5 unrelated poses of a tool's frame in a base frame.
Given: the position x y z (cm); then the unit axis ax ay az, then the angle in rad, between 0 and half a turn.
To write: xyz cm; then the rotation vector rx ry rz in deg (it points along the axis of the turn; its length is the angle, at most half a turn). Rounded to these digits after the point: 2 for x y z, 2 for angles.
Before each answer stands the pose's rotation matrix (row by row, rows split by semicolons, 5 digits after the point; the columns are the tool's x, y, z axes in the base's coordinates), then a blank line. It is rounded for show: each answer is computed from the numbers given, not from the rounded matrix.
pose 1, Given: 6.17, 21.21, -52.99, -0.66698, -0.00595, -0.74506, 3.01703
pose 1, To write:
-0.10598 0.10047 0.98928; -0.08466 -0.99218 0.09170; 0.99076 -0.07403 0.11366

6.17, 21.21, -52.99, -115.30, -1.03, -128.79
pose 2, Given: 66.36, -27.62, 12.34, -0.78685, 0.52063, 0.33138, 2.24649
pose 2, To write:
0.38092 -0.92444 -0.01759; -0.40731 -0.18485 0.89439; -0.83006 -0.33353 -0.44695

66.36, -27.62, 12.34, -101.28, 67.01, 42.65
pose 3, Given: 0.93, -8.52, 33.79, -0.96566, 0.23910, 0.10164, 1.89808
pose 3, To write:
0.91080 -0.40136 0.09671; -0.20887 -0.24592 0.94652; -0.35611 -0.88229 -0.30782

0.93, -8.52, 33.79, -105.02, 26.00, 11.05
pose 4, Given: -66.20, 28.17, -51.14, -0.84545, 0.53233, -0.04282, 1.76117
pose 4, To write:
0.66082 -0.49318 0.56577; -0.57727 0.14777 0.80307; -0.47966 -0.85729 -0.18705

-66.20, 28.17, -51.14, -85.31, 53.72, -4.32
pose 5, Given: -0.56, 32.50, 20.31, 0.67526, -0.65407, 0.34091, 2.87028
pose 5, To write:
-0.06815 -0.95854 0.27670; -0.77581 -0.12346 -0.61877; 0.62727 -0.25683 -0.73523

-0.56, 32.50, 20.31, 111.05, -107.56, 56.06
